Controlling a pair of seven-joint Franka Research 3 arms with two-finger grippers.
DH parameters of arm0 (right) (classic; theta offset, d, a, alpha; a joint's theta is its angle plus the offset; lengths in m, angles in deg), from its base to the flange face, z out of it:
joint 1: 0 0.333 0 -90
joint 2: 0 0 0 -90
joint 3: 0 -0.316 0.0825 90
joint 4: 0 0 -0.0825 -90
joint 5: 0 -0.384 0 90
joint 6: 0 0 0.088 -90
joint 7: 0 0.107 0 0
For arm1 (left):
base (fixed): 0 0 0 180
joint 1: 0 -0.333 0 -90
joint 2: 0 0 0 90
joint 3: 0 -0.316 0.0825 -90
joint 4: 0 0 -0.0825 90
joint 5: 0 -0.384 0 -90
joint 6: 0 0 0.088 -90
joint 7: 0 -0.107 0 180
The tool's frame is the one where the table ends.
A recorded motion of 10 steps. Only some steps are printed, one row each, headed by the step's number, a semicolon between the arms.
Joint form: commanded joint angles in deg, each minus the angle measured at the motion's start. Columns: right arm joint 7, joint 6, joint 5, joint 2, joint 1, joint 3, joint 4; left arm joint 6, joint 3, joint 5, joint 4, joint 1, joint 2, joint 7.
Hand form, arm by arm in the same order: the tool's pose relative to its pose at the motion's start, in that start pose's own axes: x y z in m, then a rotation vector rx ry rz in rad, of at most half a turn. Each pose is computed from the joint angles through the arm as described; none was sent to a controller.
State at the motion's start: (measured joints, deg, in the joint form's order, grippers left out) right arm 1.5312 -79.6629 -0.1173 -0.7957 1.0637 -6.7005 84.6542; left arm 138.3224 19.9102 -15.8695 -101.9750 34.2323 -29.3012 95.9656
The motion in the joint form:
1: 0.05 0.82 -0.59 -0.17 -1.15 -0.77 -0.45; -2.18 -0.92 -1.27 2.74 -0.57 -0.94 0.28
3: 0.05 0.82 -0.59 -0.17 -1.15 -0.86 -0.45; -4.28 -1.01 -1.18 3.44 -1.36 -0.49 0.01
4: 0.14 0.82 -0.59 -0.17 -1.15 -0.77 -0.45; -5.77 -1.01 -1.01 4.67 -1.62 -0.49 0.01
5: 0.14 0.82 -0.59 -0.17 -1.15 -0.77 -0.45; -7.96 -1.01 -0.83 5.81 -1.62 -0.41 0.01
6: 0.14 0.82 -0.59 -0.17 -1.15 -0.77 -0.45; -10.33 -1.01 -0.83 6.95 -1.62 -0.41 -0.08
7: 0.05 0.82 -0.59 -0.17 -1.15 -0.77 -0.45; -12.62 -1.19 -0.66 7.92 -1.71 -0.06 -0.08
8: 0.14 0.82 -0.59 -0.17 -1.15 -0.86 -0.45; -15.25 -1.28 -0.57 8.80 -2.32 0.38 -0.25
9: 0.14 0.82 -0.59 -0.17 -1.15 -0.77 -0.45; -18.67 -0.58 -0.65 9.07 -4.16 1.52 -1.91
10: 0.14 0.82 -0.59 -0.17 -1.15 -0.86 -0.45; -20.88 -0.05 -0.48 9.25 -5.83 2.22 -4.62
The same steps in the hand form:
1: -0.0029 0.0021 -0.0038 0.0099 -0.0038 0.0055; 0.0217 0.0079 -0.0034 0.0088 0.0292 -0.0204
3: -0.0029 0.0013 -0.0038 0.0098 -0.0038 0.0040; 0.0340 0.0077 -0.0099 0.0272 0.0389 -0.0344
4: -0.0029 0.0021 -0.0038 0.0099 -0.0038 0.0071; 0.0398 0.0112 -0.0163 0.0325 0.0423 -0.0456
5: -0.0029 0.0021 -0.0038 0.0099 -0.0038 0.0071; 0.0424 0.0133 -0.0221 0.0501 0.0459 -0.0523
6: -0.0029 0.0021 -0.0038 0.0099 -0.0038 0.0071; 0.0451 0.0147 -0.0269 0.0720 0.0513 -0.0555
7: -0.0029 0.0021 -0.0038 0.0099 -0.0038 0.0055; 0.0504 0.0154 -0.0344 0.0906 0.0580 -0.0658
8: -0.0029 0.0013 -0.0038 0.0098 -0.0038 0.0055; 0.0607 0.0141 -0.0421 0.1154 0.0662 -0.0800
9: -0.0029 0.0021 -0.0038 0.0099 -0.0038 0.0071; 0.0764 0.0079 -0.0537 0.1521 0.0732 -0.0752
10: -0.0029 0.0013 -0.0038 0.0098 -0.0038 0.0055; 0.0909 0.0026 -0.0611 0.1777 0.0709 -0.0532

